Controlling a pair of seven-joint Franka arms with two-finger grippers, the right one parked.
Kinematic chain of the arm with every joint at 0, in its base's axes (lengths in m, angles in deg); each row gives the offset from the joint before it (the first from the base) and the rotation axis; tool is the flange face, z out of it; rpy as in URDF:
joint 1: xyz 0 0 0.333 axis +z
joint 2: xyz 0 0 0 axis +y
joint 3: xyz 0 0 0.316 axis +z
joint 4: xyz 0.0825 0 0 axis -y
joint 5: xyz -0.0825 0 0.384 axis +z
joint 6: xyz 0 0 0 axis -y
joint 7: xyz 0.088 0 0 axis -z
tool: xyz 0 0 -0.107 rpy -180 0 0
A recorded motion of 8 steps. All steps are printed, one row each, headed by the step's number.
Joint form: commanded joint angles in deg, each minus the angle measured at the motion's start. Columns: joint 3, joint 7, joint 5, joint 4, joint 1, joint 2, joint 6.
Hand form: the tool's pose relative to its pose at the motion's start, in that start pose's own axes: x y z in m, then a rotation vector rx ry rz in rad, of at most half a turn. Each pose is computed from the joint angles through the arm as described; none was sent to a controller.
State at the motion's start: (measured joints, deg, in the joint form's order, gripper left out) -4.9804 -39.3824 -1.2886 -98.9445 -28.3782 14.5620 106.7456
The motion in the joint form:
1: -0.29 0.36 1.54 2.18 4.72 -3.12 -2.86
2: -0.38 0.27 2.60 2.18 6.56 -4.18 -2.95
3: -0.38 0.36 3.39 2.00 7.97 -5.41 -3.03
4: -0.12 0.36 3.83 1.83 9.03 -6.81 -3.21
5: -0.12 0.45 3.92 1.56 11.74 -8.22 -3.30
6: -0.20 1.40 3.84 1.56 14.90 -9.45 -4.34
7: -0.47 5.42 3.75 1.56 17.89 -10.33 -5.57
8: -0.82 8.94 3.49 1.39 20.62 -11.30 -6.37
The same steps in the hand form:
1: 0.0203 -0.0447 -0.0482 -0.0112 0.0485 -0.0621
2: 0.0279 -0.0634 -0.0596 -0.0083 0.0724 -0.0900
3: 0.0318 -0.0793 -0.0709 -0.0074 0.0941 -0.1101
4: 0.0334 -0.0944 -0.0836 -0.0107 0.1140 -0.1318
5: 0.0411 -0.1220 -0.0958 -0.0203 0.1293 -0.1774
6: 0.0483 -0.1535 -0.1065 -0.0231 0.1303 -0.2155
7: 0.0535 -0.1814 -0.1132 -0.0183 0.1234 -0.1939
8: 0.0561 -0.2056 -0.1197 -0.0195 0.1207 -0.1752

